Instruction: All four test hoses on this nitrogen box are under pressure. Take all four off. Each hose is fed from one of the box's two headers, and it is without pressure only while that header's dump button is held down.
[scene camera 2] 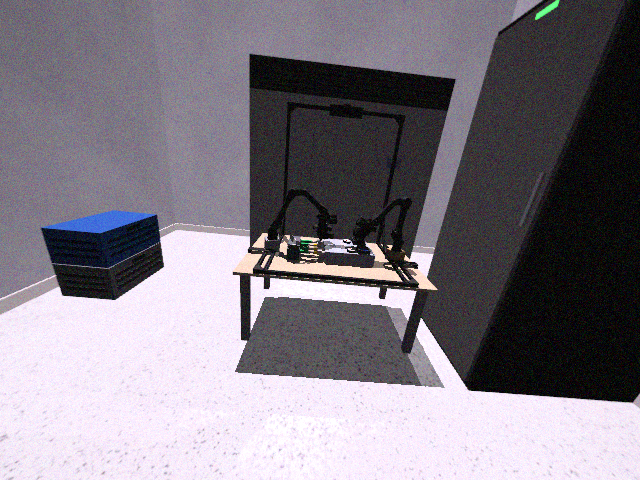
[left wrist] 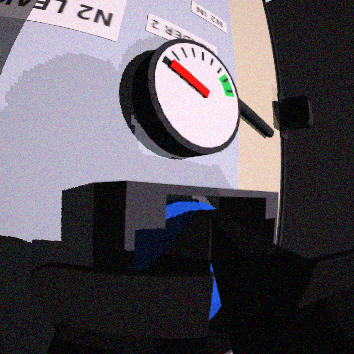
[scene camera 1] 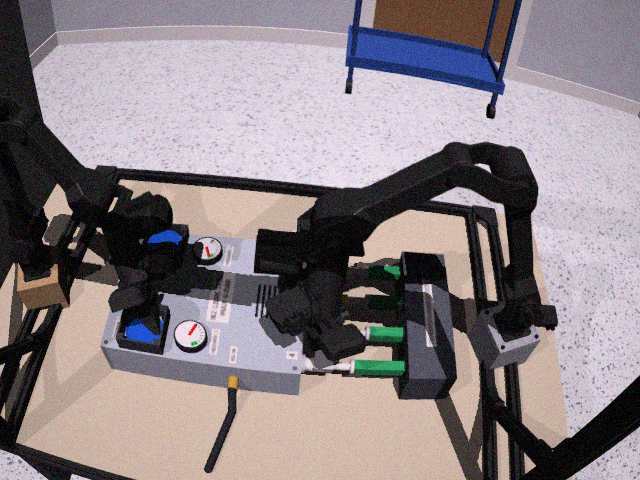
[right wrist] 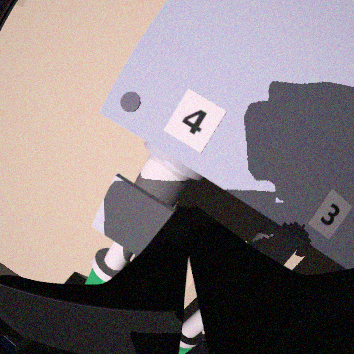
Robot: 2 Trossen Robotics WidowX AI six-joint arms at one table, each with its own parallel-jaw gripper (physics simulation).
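Pixels of known places: left gripper, fingertip midpoint: (left wrist: 206, 218) (scene camera 1: 157, 333); right gripper, fingertip midpoint: (scene camera 2: 320, 241) (scene camera 1: 314, 349) (right wrist: 186, 216); left arm's base, origin of the base link: (scene camera 2: 396, 250) (scene camera 1: 37, 267); right arm's base, origin of the base link: (scene camera 2: 272, 238) (scene camera 1: 511, 324).
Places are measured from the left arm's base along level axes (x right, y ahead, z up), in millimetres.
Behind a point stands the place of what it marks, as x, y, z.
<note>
The grey nitrogen box (scene camera 1: 242, 330) @[242, 384, -4] (scene camera 2: 348, 257) @[28, 404, -34] has two blue dump buttons. My left gripper (scene camera 1: 150, 305) (left wrist: 206, 218) @[221, 238, 8] is shut and empty, its tips on the near blue button (scene camera 1: 140, 331) @[207, 208, 5] (left wrist: 190, 205) @[217, 246, 5] beside the header 2 gauge (scene camera 1: 190, 335) @[239, 294, 11] (left wrist: 195, 95) @[231, 292, 11], whose needle is far from green. The far blue button (scene camera 1: 165, 239) @[18, 293, 12] is partly hidden by my left arm. My right gripper (scene camera 1: 324, 355) @[308, 486, -9] (right wrist: 186, 216) @[308, 486, -9] is shut and empty beside the grey connector block (right wrist: 135, 215) @[331, 490, -9] of the hose at port 4. Four green hose sleeves (scene camera 1: 385, 272) @[186, 672, -19] (scene camera 1: 385, 302) @[249, 643, -19] (scene camera 1: 386, 334) @[313, 616, -19] (scene camera 1: 379, 367) @[371, 577, -19] show; most connectors are hidden by my right arm.
The dark hose holder (scene camera 1: 428, 330) @[340, 683, -4] stands right of the box in scene camera 1. The far gauge (scene camera 1: 207, 251) @[70, 367, 12] has its needle near green. A black inlet hose (scene camera 1: 222, 434) @[396, 296, -70] leaves the box's near side. Frame rails (scene camera 1: 206, 179) @[-215, 420, -64] edge the table. A blue cart (scene camera 1: 423, 56) stands behind.
</note>
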